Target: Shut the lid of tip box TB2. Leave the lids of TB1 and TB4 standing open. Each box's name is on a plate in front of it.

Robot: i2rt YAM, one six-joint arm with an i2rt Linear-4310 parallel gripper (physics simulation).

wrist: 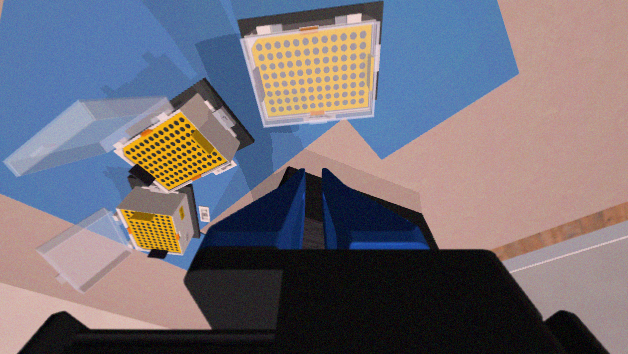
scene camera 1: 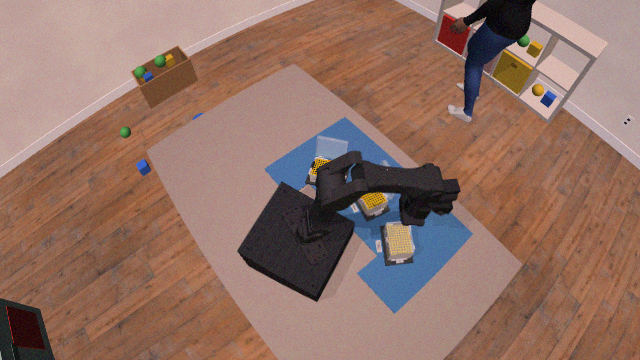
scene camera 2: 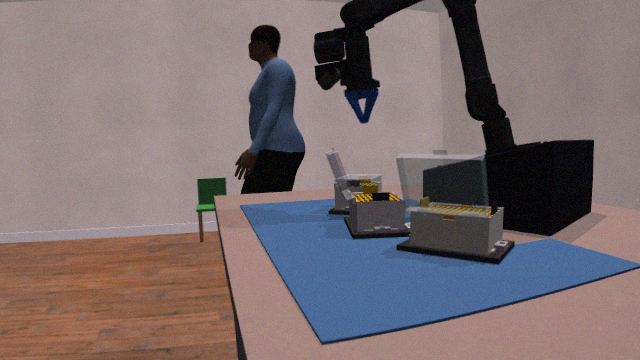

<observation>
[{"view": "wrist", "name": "my gripper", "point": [313, 177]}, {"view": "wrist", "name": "blue mat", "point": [59, 59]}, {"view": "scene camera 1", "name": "blue mat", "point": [437, 241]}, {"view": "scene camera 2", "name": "my gripper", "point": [364, 123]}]
</observation>
